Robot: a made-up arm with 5 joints.
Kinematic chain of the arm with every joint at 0, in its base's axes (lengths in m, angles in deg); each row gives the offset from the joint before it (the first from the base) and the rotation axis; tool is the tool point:
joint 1: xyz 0 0 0.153 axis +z
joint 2: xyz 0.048 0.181 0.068 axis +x
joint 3: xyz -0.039 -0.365 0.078 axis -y
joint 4: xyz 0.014 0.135 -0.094 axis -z
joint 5: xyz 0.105 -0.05 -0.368 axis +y
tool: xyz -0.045 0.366 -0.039
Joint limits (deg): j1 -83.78..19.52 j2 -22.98..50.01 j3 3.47..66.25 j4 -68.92..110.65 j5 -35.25..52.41
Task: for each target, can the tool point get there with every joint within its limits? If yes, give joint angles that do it. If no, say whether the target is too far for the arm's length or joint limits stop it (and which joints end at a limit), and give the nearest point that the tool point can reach.
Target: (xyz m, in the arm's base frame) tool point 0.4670 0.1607 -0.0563
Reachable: yes | joints -24.53 19.13 56.01 -38.60 -10.71
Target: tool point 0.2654 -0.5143 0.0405
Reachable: yes | joints -73.43 24.94 36.58 63.21 -2.26
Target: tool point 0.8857 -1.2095 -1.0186
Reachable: no: too far | nearest point 0.3033 -0.4142 -0.2597 | short by 1.244 m
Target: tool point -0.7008 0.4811 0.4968
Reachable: no: joint limits stop it (at a limit: joint 1, joint 2, joint 3, joint 5) | nearest point -0.2904 0.4206 -0.0003 | short by 0.647 m
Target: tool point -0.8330 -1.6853 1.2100
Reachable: no: too far | nearest point -0.0980 -0.6108 0.5005 | short by 1.483 m
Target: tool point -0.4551 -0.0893 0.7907
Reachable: no: joint limits stop it (at a limit: joint 1, joint 3, joint 4, joint 5) | nearest point -0.0734 -0.5503 0.4988 | short by 0.666 m
